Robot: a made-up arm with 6 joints. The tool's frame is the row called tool.
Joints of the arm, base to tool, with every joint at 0 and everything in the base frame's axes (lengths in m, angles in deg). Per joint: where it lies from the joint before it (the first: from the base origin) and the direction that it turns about. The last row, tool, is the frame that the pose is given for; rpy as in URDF.
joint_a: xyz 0.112 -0.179 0.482 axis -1 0 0
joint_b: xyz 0.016 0.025 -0.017 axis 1 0 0
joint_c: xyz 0.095 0.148 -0.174 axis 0 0 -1
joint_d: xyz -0.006 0.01 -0.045 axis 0 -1 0
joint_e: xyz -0.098 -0.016 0.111 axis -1 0 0
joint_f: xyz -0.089 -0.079 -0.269 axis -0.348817 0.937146 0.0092
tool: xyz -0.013 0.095 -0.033 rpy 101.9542 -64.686 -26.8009
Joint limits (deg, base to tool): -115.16..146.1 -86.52..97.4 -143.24..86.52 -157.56..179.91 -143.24..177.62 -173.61..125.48
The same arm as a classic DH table. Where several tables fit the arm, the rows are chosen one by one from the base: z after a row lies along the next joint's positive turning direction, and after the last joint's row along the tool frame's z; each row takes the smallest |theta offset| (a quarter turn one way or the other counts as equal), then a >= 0, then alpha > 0; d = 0 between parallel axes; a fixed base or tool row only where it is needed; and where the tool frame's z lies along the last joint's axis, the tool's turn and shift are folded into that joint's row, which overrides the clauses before.
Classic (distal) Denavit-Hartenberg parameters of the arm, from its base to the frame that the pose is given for. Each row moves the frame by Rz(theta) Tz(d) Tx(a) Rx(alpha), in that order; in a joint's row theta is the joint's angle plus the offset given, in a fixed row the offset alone. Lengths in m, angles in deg.
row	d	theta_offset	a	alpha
base (fixed)	0.482	-90	0.179	90
joint_a	0	34.22	-0.0302	180
joint_b	0.223	34.22	-0.148	-90
joint_c	0.219	90	0.006	90
joint_d	0.006	-90	0.111	-90
joint_e	0.2174	-0.56	-0.2682	-69.59
joint_f	-0.0156	-7.63	-0.0364	143.39
tool (fixed)	-0.0271	-30.81	0	0
Joint limits (deg, base to tool): -115.16..146.1 -86.52..97.4 -143.24..86.52 -157.56..179.91 -143.24..177.62 -173.61..125.48

